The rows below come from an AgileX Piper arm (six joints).
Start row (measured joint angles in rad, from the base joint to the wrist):
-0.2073 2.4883 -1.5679 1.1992 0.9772 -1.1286
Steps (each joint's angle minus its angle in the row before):
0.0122 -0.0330 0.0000 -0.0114 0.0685 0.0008
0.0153 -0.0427 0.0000 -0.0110 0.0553 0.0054
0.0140 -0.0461 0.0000 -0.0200 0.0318 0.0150
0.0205 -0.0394 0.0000 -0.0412 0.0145 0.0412
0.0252 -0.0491 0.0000 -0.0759 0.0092 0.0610
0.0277 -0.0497 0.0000 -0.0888 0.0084 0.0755
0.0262 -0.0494 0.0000 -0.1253 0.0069 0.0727
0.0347 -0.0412 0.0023 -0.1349 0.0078 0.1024
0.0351 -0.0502 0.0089 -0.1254 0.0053 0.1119
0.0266 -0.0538 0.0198 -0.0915 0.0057 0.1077
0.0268 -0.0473 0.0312 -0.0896 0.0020 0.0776
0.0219 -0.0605 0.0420 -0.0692 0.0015 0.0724
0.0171 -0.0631 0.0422 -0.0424 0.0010 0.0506
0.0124 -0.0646 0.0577 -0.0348 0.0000 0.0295
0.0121 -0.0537 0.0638 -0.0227 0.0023 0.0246
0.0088 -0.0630 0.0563 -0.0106 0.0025 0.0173
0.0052 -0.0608 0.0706 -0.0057 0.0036 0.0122
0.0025 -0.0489 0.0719 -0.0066 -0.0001 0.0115
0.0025 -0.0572 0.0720 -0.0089 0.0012 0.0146
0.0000 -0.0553 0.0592 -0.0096 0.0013 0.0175
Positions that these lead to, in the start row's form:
-0.1951 2.4553 -1.5679 1.1878 1.0457 -1.1278
-0.1798 2.4126 -1.5679 1.1768 1.1010 -1.1224
-0.1658 2.3665 -1.5679 1.1568 1.1328 -1.1074
-0.1453 2.3271 -1.5679 1.1156 1.1473 -1.0662
-0.1201 2.2780 -1.5679 1.0397 1.1565 -1.0052
-0.0924 2.2283 -1.5679 0.9509 1.1649 -0.9297
-0.0662 2.1789 -1.5679 0.8256 1.1718 -0.8570
-0.0315 2.1377 -1.5656 0.6907 1.1796 -0.7546
0.0036 2.0875 -1.5567 0.5653 1.1849 -0.6427
0.0302 2.0337 -1.5369 0.4738 1.1906 -0.5350
0.0570 1.9864 -1.5057 0.3842 1.1926 -0.4574
0.0789 1.9259 -1.4637 0.3150 1.1941 -0.3850
0.0960 1.8628 -1.4215 0.2726 1.1951 -0.3344
0.1084 1.7982 -1.3638 0.2378 1.1951 -0.3049
0.1205 1.7445 -1.3000 0.2151 1.1974 -0.2803
0.1293 1.6815 -1.2437 0.2045 1.1999 -0.2630
0.1345 1.6207 -1.1731 0.1988 1.2035 -0.2508
0.1370 1.5718 -1.1012 0.1922 1.2034 -0.2393
0.1395 1.5146 -1.0292 0.1833 1.2046 -0.2247
0.1395 1.4593 -0.9700 0.1737 1.2059 -0.2072

